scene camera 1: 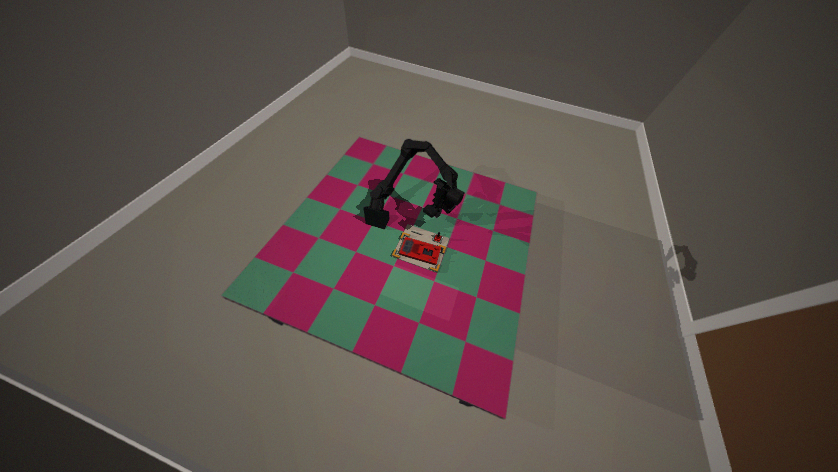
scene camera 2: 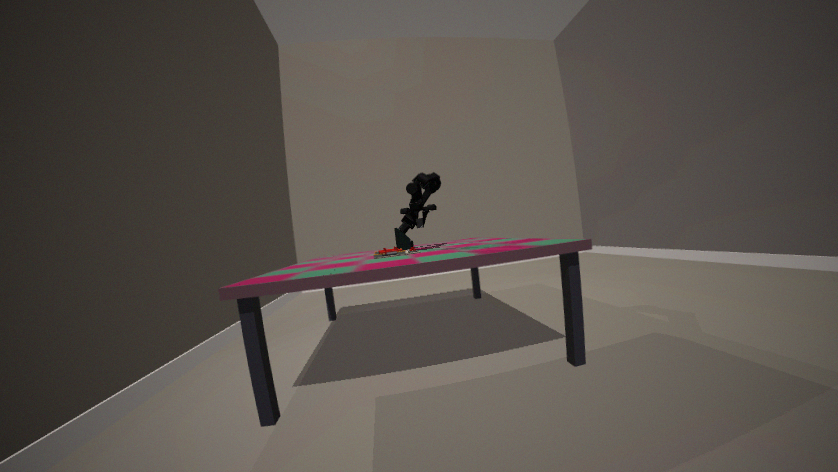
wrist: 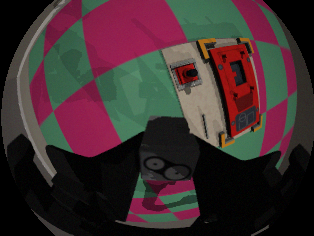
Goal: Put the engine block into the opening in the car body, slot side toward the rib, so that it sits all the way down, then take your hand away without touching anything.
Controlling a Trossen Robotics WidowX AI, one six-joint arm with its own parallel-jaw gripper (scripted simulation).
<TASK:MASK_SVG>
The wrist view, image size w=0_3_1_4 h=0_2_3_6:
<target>my gripper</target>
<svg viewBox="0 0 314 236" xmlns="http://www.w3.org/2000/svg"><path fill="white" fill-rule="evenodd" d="M7 147L9 169L28 206L53 226L75 236L250 236L269 224L265 231L254 235L261 236L289 206L301 185L311 155L299 143L291 151L290 165L282 175L275 169L281 151L275 150L274 153L242 161L194 135L201 151L192 177L200 207L201 223L212 219L218 220L184 228L150 228L116 222L125 222L138 175L141 173L140 143L144 131L114 146L113 149L106 150L105 153L102 151L101 154L89 158L81 157L72 151L69 153L55 145L45 146L45 153L51 159L53 169L57 171L52 179L52 187L33 162L36 151L23 133L13 139Z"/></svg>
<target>engine block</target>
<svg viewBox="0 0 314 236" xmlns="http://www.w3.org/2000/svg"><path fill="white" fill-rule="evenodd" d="M150 117L148 123L146 123L144 135L142 135L140 143L141 179L146 179L146 181L190 181L193 177L194 169L196 169L201 151L198 149L200 146L198 146L194 134L189 134L188 122L186 122L185 118Z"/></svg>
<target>car body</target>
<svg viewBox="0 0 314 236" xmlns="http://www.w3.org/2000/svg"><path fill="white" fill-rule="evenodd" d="M245 43L208 50L210 65L212 65L214 75L216 75L222 105L224 105L229 137L234 137L234 135L241 133L241 131L246 130L247 127L251 127L259 121L257 83L255 83L253 66L251 66Z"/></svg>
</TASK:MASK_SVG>
